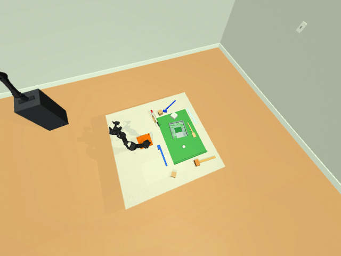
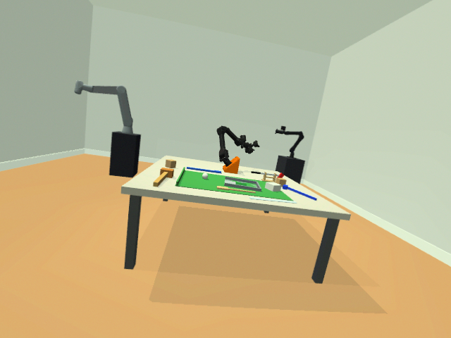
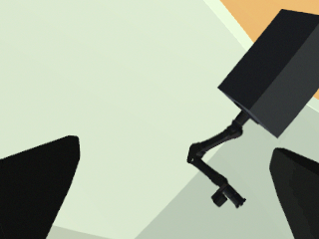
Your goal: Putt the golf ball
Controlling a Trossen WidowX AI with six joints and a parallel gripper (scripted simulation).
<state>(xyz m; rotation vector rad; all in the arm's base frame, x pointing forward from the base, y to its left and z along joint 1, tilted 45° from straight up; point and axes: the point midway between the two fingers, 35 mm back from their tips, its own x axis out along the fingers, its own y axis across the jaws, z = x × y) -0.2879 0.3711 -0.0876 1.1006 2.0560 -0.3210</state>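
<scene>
The red putter lies 560 mm ahead of my gripper tip, 60 mm to the right of it and 170 mm below it. Round my gripper tip: white block (840 mm ahead, 130 mm to the right, 210 mm below); white golf ball (740 mm ahead, 620 mm to the right, 210 mm below); blue putter (860 mm ahead, 60 mm to the left, 220 mm below).
</scene>
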